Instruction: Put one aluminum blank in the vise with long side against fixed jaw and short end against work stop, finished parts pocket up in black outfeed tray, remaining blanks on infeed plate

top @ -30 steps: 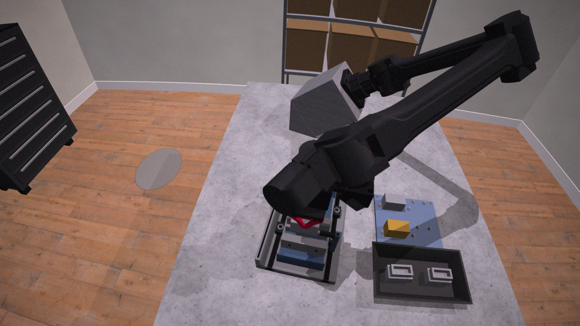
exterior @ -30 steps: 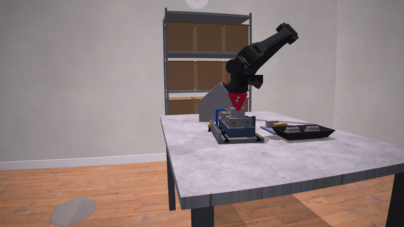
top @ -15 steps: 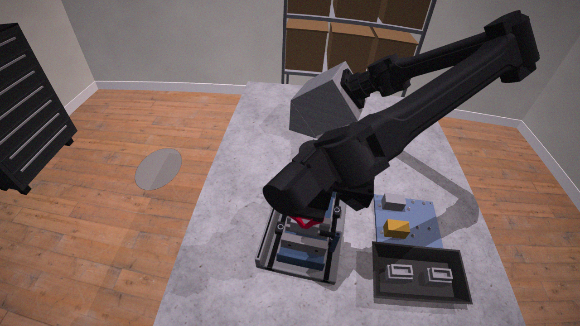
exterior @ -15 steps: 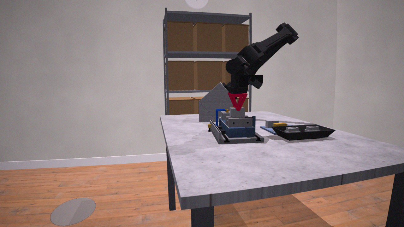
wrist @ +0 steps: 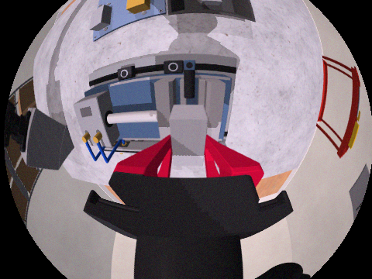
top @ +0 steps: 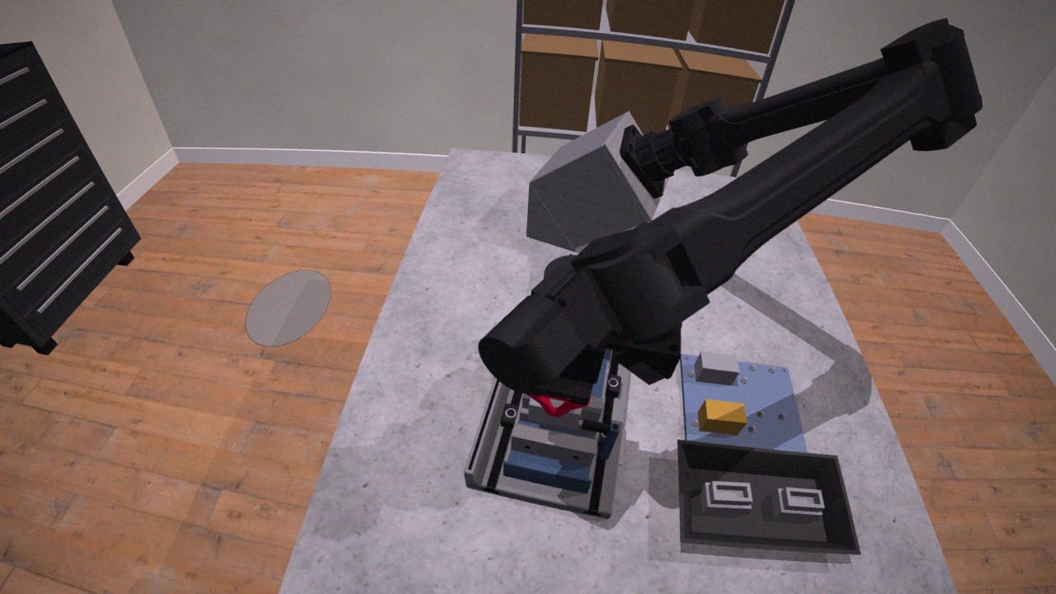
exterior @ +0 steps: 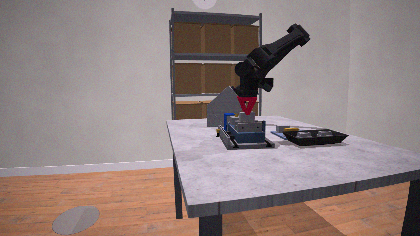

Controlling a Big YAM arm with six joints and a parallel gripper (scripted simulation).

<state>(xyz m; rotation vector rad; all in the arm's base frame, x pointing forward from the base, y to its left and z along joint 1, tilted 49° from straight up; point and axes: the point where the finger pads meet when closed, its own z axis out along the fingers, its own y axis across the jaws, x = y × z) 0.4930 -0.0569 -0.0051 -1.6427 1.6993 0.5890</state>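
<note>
Right now my hand is 5 cm to the right of the work stop rod and 4 cm above it. Round my hand: yellow brass blank (10 cm behind, 23 cm to the left, 11 cm below); then blue infeed plate (15 cm behind, 28 cm to the left, 13 cm below).
</note>
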